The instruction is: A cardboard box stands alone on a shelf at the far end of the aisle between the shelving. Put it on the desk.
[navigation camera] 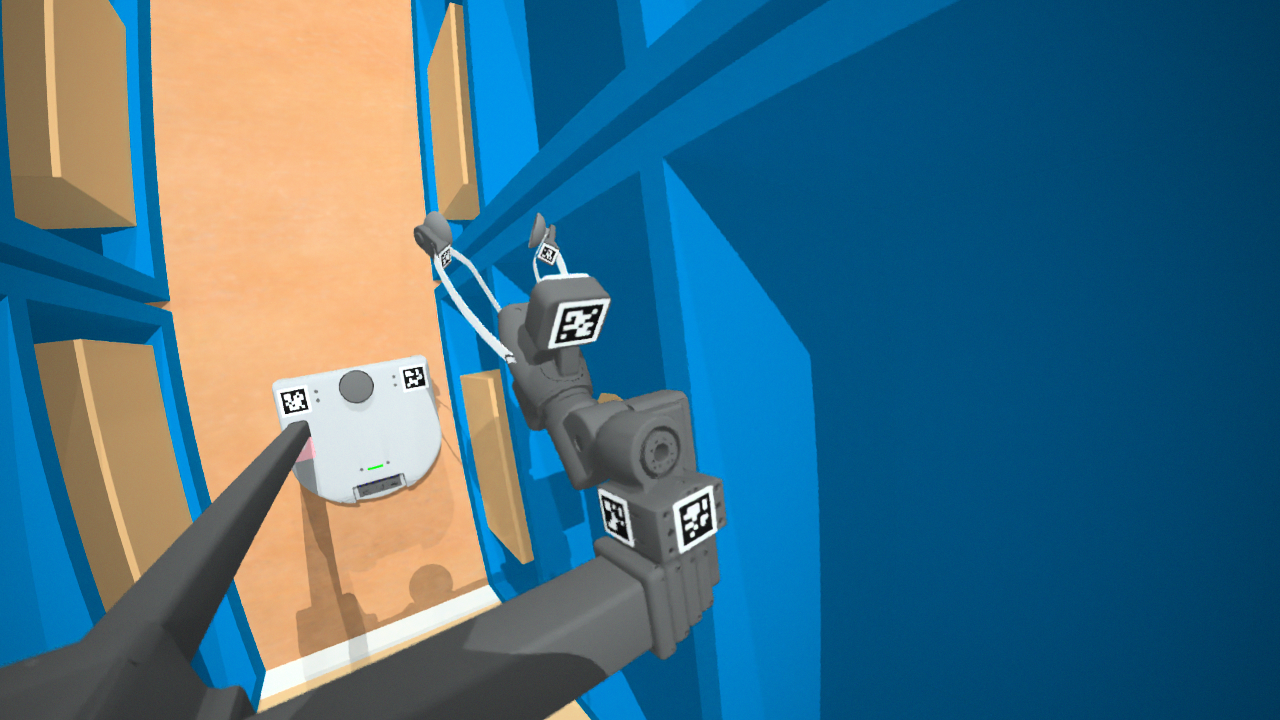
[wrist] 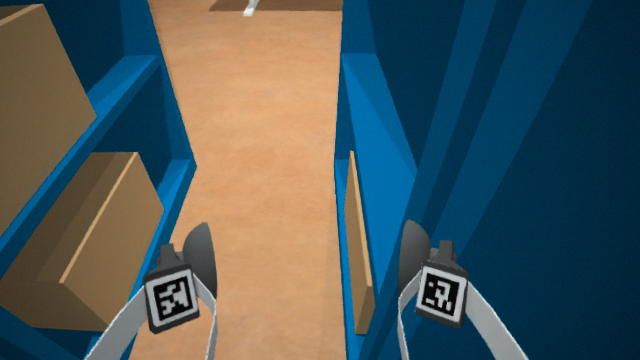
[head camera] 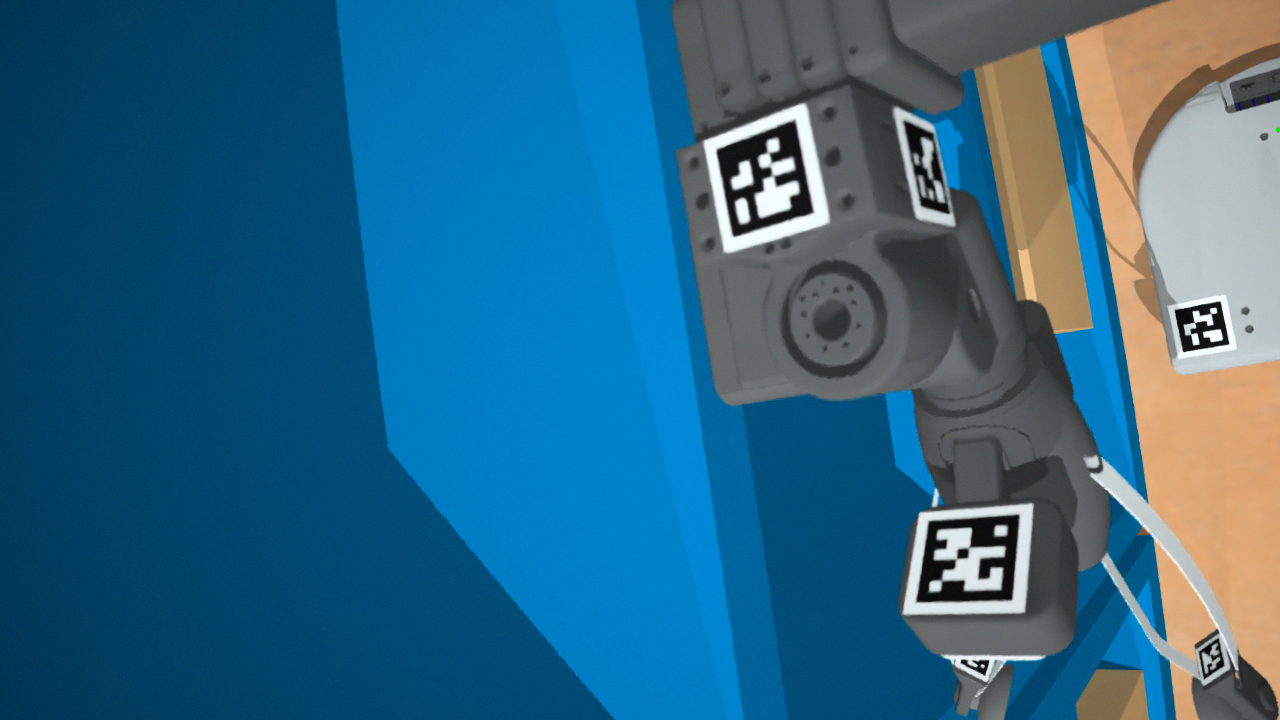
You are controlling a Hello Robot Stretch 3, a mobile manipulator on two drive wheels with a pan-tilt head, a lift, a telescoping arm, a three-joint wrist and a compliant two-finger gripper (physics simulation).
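Where they show: gripper, fingertip midpoint: (navigation camera: 484, 219); robot's base at its link origin: (navigation camera: 356, 385).
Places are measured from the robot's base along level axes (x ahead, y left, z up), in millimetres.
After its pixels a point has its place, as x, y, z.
Note:
The cardboard box (navigation camera: 609, 397) {-87, -419, 570} is almost wholly hidden behind my wrist in the navigation view; a small tan corner shows on the blue shelf. It does not show in the head view, where my wrist covers part of the shelving. My gripper (head camera: 1109, 696) {186, -148, 811} (navigation camera: 487, 231) {186, -148, 811} (wrist: 308, 248) {186, -148, 811} is open, its fingers wide apart with no object between them. It points along the aisle, at the edge of the shelving, with one finger over the aisle side and the other over the shelf side. A white foot of the desk (wrist: 249, 8) shows at the top of the wrist view; the desk top is out of view.
Blue shelving (head camera: 501, 268) {-84, -332, 991} (navigation camera: 751, 340) {20, -328, 991} (wrist: 575, 200) stands close on the arm's side. Other cardboard boxes sit on lower shelves on both sides, such as one at the left (wrist: 107, 235) and one at the right (wrist: 358, 250). My base (head camera: 1217, 214) {-118, -91, 160} (navigation camera: 375, 438) {-124, -16, 160} stands in the narrow aisle.

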